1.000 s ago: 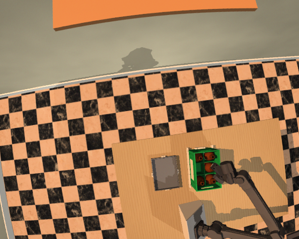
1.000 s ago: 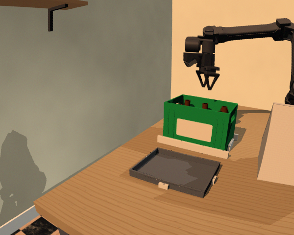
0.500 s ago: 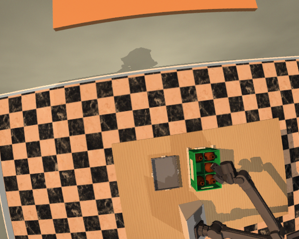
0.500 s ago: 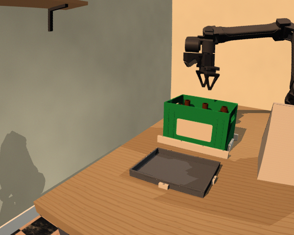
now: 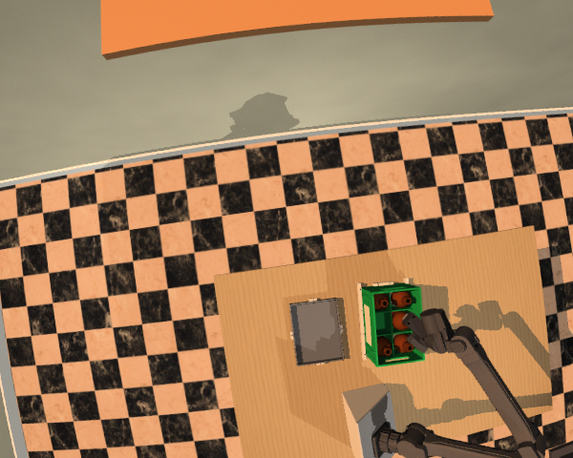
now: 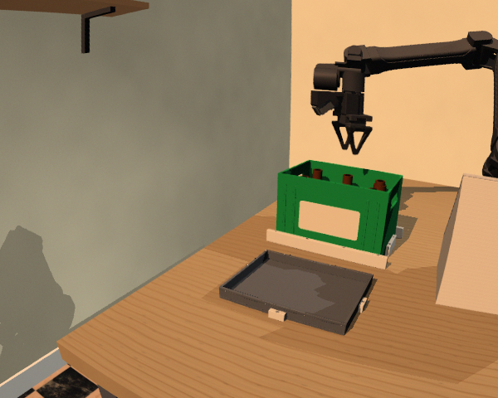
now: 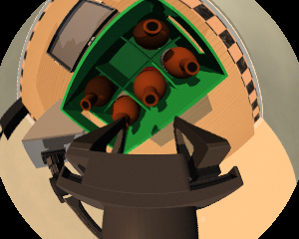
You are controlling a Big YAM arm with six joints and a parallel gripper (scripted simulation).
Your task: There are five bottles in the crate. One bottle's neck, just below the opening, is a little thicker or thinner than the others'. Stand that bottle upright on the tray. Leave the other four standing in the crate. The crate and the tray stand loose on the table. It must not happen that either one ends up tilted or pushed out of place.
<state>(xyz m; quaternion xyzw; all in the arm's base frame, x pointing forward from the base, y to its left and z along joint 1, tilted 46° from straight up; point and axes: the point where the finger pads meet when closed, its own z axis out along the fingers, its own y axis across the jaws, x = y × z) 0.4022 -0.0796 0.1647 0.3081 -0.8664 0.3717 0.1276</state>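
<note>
The green crate lies 15 cm below my hand and 4 cm to the left of it. The rest, counted from my hand: dark grey tray: 32 cm to the left, 22 cm below, 1 cm ahead.
</note>
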